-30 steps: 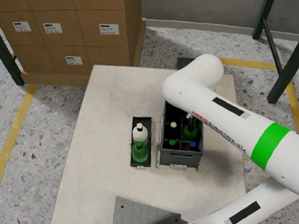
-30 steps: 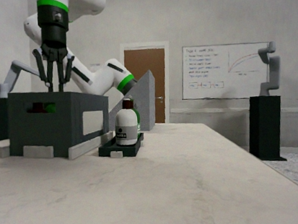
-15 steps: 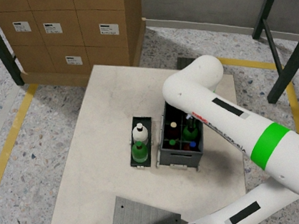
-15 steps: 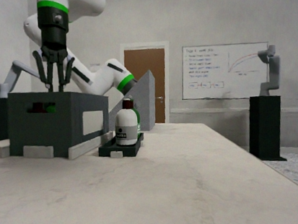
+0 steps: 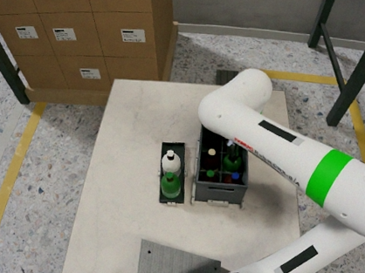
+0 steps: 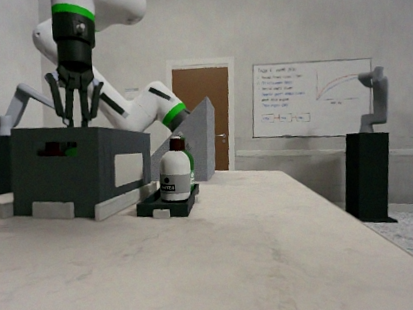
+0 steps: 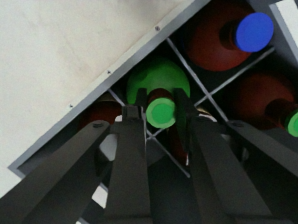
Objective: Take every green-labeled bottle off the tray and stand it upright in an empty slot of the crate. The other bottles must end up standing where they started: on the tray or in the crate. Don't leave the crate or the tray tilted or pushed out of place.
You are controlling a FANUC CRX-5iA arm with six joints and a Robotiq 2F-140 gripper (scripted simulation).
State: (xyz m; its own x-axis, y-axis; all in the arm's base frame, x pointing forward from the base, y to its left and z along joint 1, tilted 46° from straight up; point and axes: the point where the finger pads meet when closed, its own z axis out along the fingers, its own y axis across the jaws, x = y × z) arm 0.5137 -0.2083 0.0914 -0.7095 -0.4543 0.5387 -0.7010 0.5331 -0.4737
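Right now my hand is 10 mm short of the dark crate, 40 mm to the right of it and 90 mm above it. Round my hand: white-labeled bottle (10 mm ahead, 240 mm to the left, 90 mm below); then dark tray (240 mm to the left, 160 mm below).
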